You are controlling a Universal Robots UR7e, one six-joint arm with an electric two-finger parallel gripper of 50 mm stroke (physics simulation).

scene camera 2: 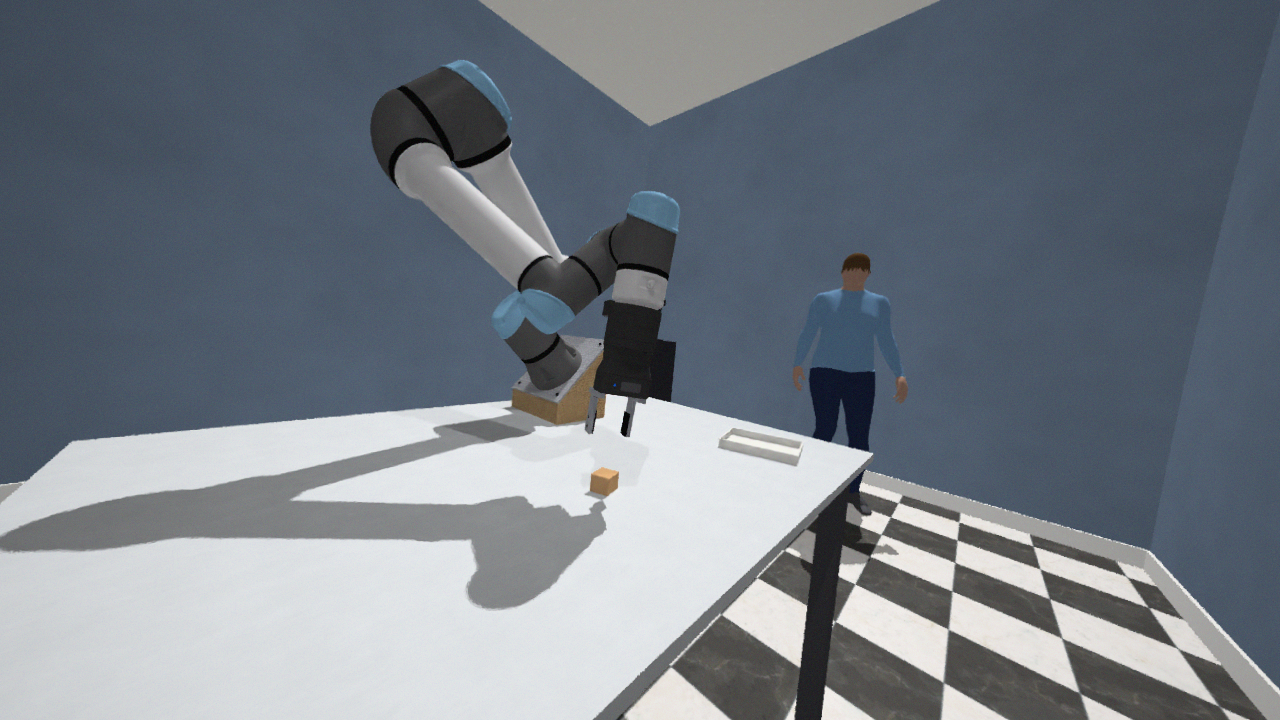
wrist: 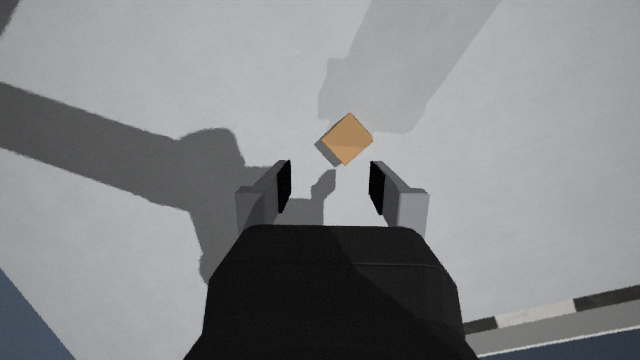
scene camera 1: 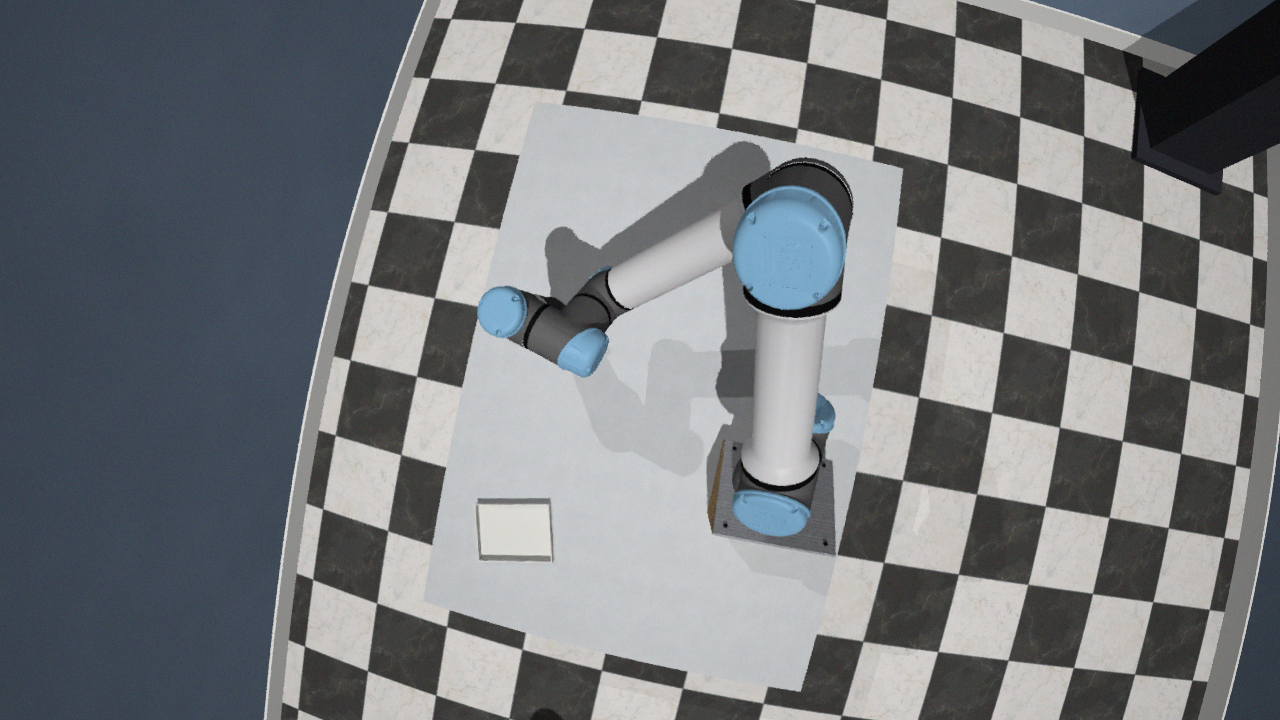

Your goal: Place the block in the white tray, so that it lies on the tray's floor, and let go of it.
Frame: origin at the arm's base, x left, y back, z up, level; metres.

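Seen in the pictures: gripper, fingertip midpoint: (scene camera 2: 607, 433) (wrist: 330, 177); arm's base, origin of the base link: (scene camera 2: 558, 369).
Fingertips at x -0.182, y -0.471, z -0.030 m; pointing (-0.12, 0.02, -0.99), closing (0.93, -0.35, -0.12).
Note:
Pixels of each thing's middle, then the offset from my fingertips to it. Level surfaces: height alone.
- orange block, body centre: (wrist: 347, 138) (scene camera 2: 604, 481) dz -0.081, dx +0.011, dy +0.011 m
- white tray, body centre: (scene camera 1: 513, 532) (scene camera 2: 761, 444) dz -0.085, dx +0.462, dy -0.006 m
- white table, its level: dz -0.095 m
An orange block (scene camera 2: 604, 481) (wrist: 347, 139) lies on the table. In the wrist view it sits just beyond the fingertips, turned about 45 degrees to them. The block does not show in scene camera 1, where the arm is over that part of the table. My gripper (scene camera 2: 608, 431) (wrist: 330, 177) is open and empty, pointing down above the table near the block. The white tray (scene camera 1: 514, 559) (scene camera 2: 760, 457) is a shallow rectangle with low walls; it stands on the table apart from the block, and its floor shows no block.
The white table (scene camera 1: 626, 591) (scene camera 2: 268, 644) carries the robot's base plate (scene camera 1: 819, 528) on a wooden wedge (scene camera 2: 546, 408). The tray stands near a table edge. A person (scene camera 2: 845, 331) stands beyond the table in scene camera 2. Arm shadows fall across the table.

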